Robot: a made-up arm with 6 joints. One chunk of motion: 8 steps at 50 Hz.
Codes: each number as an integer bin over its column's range. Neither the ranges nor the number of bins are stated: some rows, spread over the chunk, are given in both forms.
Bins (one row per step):
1: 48 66 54 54 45 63
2: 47 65 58 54 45 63
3: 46 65 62 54 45 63
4: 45 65 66 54 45 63
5: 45 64 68 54 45 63
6: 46 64 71 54 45 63
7: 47 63 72 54 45 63
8: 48 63 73 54 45 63
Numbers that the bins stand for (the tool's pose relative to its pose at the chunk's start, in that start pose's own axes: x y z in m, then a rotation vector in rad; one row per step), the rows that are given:
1: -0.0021 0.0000 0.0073 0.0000 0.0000 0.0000
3: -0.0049 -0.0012 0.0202 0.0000 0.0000 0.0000
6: -0.0049 -0.0024 0.0347 0.0000 0.0000 0.0000
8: -0.0021 -0.0036 0.0380 0.0000 0.0000 0.0000
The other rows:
2: -0.0035 -0.0012 0.0137 0.0000 0.0000 0.0000
4: -0.0064 -0.0012 0.0267 0.0000 0.0000 0.0000
5: -0.0064 -0.0024 0.0299 0.0000 0.0000 0.0000
7: -0.0035 -0.0036 0.0364 0.0000 0.0000 0.0000

